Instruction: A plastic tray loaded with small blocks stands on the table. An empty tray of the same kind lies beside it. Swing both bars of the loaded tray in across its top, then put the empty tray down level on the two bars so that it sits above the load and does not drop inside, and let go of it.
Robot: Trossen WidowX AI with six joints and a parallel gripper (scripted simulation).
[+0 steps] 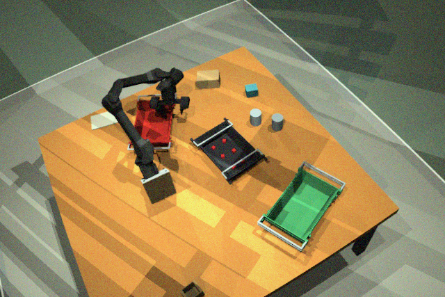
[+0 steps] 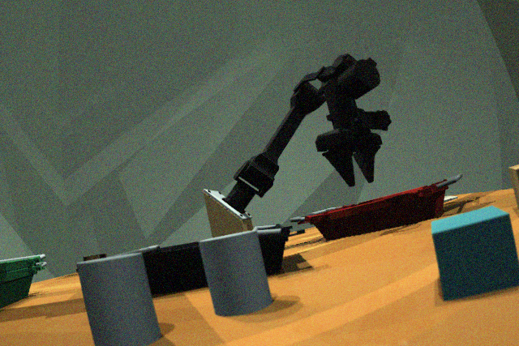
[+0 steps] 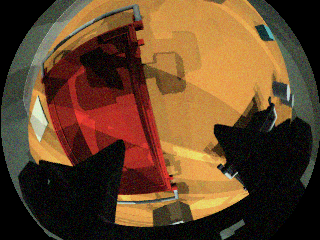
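The red tray is 9 cm behind my gripper tip, 5 cm to the left of it and 5 cm below it. From my gripper tip the other things lie so: white sheet 30 cm behind, 27 cm to the left, 10 cm below; small crate 32 cm behind, 80 cm to the right, 8 cm below; teal cube 44 cm ahead, 2 cm to the right, 8 cm below.
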